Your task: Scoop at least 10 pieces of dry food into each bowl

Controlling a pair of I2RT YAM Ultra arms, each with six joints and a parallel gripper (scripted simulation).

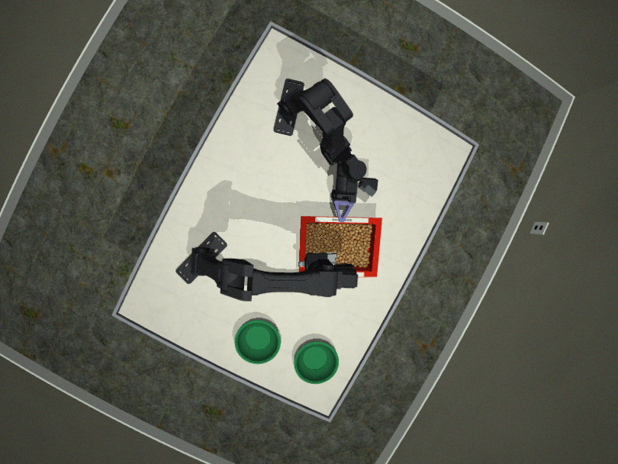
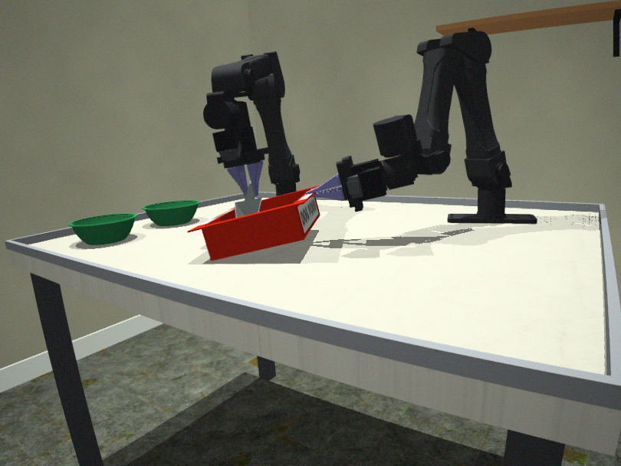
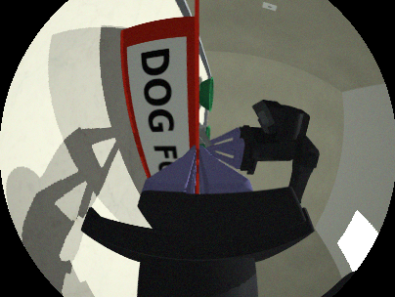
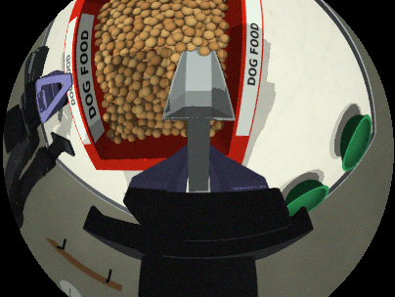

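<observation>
My right gripper is now 9 cm to the right of the box, 6 cm short of it and 3 cm above it. Round my right hand: grey scoop: 3 cm below, 3 cm ahead, 2 cm to the left.
</observation>
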